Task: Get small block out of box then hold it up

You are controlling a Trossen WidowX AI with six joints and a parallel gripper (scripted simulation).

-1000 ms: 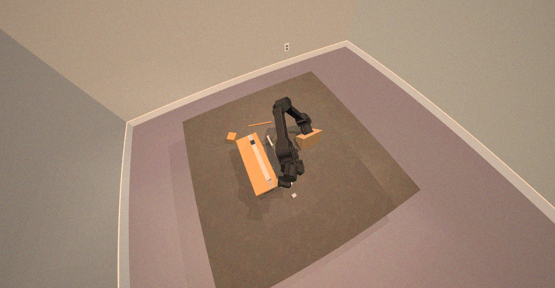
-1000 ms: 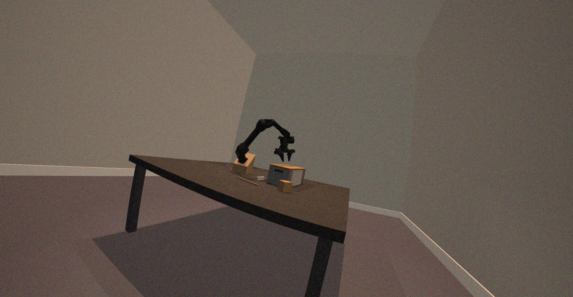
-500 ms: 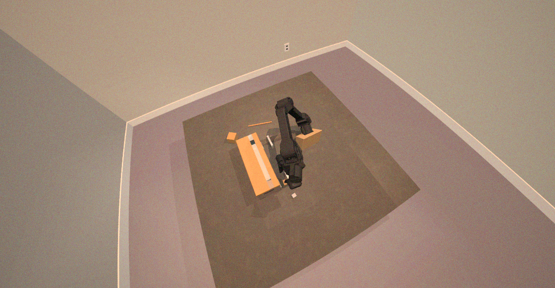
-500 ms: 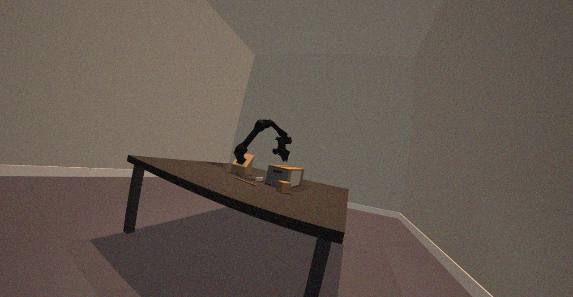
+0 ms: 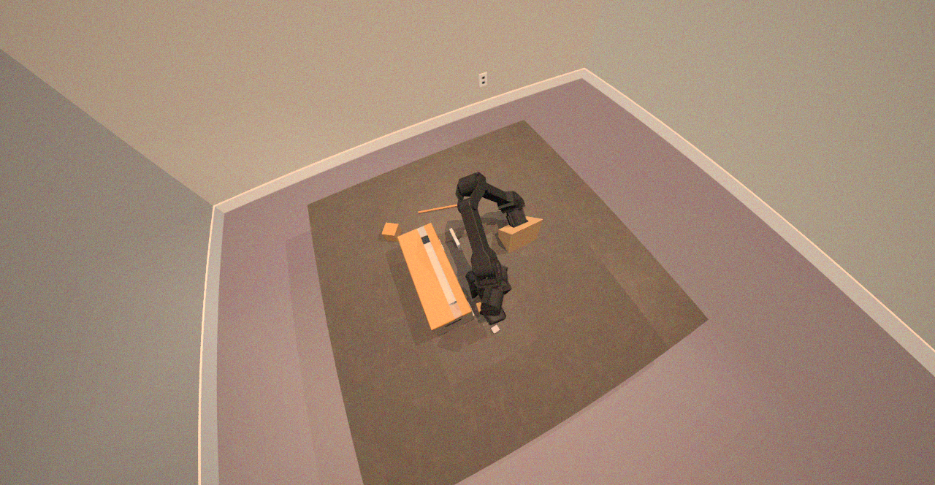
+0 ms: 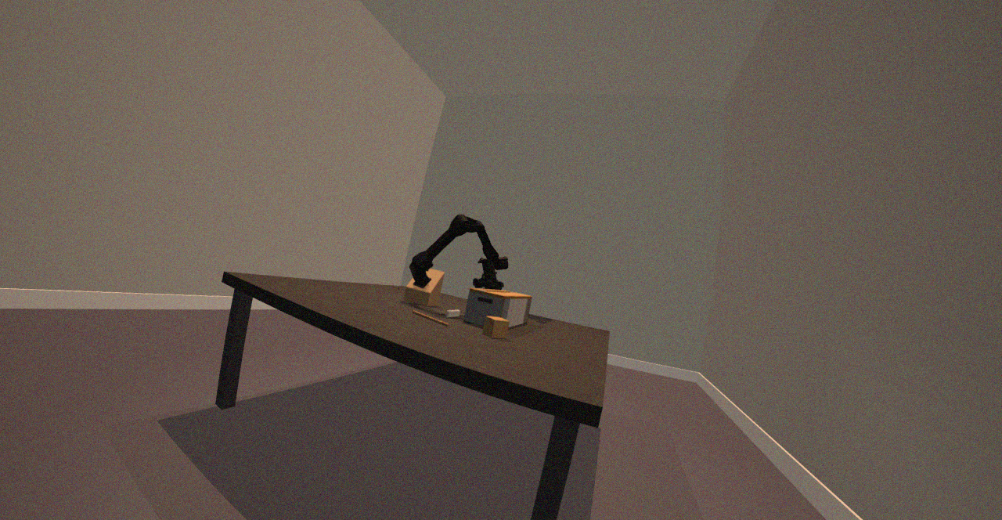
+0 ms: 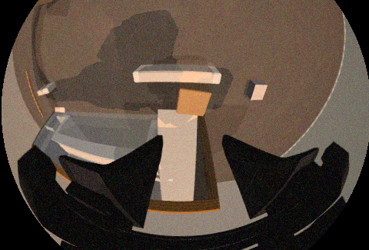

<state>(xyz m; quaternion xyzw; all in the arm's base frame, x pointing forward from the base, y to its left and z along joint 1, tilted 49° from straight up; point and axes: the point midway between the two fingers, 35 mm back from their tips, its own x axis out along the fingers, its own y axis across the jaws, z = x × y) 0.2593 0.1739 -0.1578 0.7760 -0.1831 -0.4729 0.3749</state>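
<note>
Now: the small orange block 20 mm behind my gripper tip and 50 mm below it. Also, from my gripper tip: thin orange stick: 500 mm to the right, 60 mm below; then orange cube: 230 mm ahead, 440 mm to the right, 40 mm below; then long orange box: 70 mm ahead, 160 mm to the right.
</note>
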